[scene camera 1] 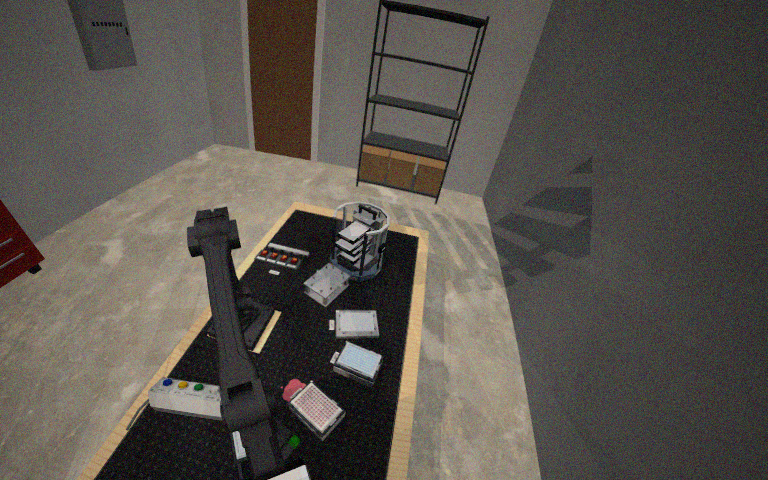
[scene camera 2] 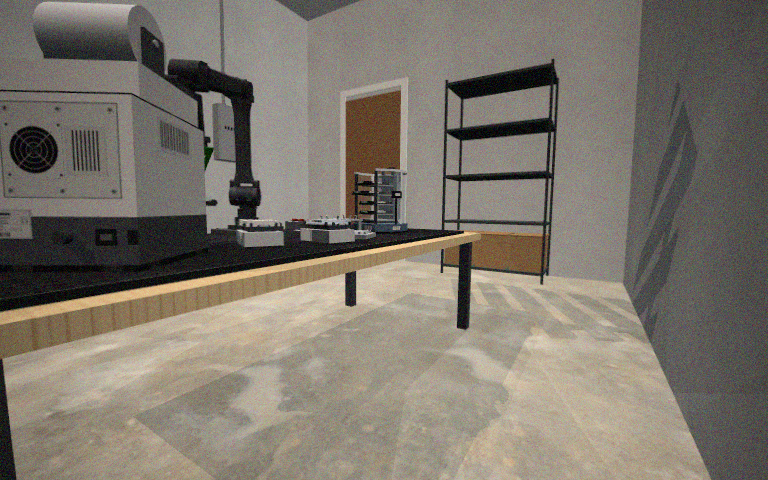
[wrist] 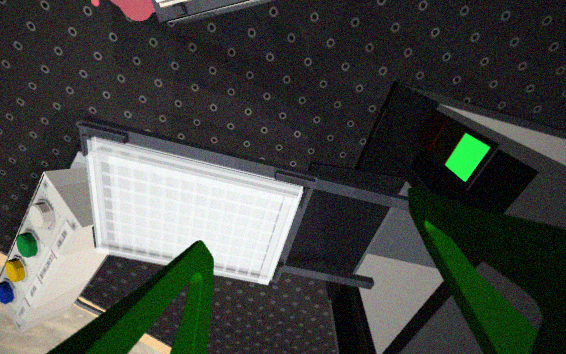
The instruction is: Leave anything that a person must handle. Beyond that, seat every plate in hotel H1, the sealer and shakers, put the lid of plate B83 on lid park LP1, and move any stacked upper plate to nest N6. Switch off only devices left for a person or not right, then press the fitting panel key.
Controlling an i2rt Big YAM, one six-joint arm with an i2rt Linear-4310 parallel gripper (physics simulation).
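Where they show: gripper, between the fingertips: (wrist: 301,225); arm's base, origin of its link: (scene camera 1: 242,319).
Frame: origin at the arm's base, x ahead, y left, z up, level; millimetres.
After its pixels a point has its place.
Note:
My gripper (wrist: 301,225) @(x 374, y -311, z 152 mm) is open and empty above the sealer's extended tray (wrist: 190,150) @(x 323, y -267, z 101 mm); a green part of it shows in scene camera 1. A white gridded plate (wrist: 195,210) @(x 306, y -300, z 113 mm) lies on that tray, beyond the left fingertip. The sealer (scene camera 2: 169,169) @(x 579, y -426, z 153 mm) has a lit green display (wrist: 467,157) @(x 460, y -336, z 118 mm). A pink-filled plate (scene camera 1: 317,406) @(x 415, y -166, z 51 mm) sits on a device beside a pink spill (scene camera 1: 292,388) @(x 303, y -131, z -18 mm) (wrist: 137,7) @(x 299, y -164, z -18 mm). A blue-topped plate (scene camera 1: 359,360) @(x 466, y 28, z 43 mm) and a pale plate (scene camera 1: 356,323) @(x 390, y 185, z 6 mm) sit on devices farther back. The hotel (scene camera 1: 364,243) @(x 304, y 416, z 203 mm) (scene camera 2: 400,227) @(x 367, y 513, z 6 mm) holds tilted-looking stacked plates. Labels are unreadable there.
The key panel (scene camera 1: 186,400) @(x 76, y -330, z 56 mm) (wrist: 62,235) @(x 134, y -288, z 59 mm) has blue, yellow, green and white keys. A row of red switches (scene camera 1: 283,258) @(x -38, y 329, z 33 mm) is at the back left. A clear pinned stand (scene camera 1: 326,284) @(x 210, y 280, z 41 mm) stands before the hotel. The arm hides part of the table; a shelf unit (scene camera 1: 433,12) (scene camera 2: 498,79) stands behind.

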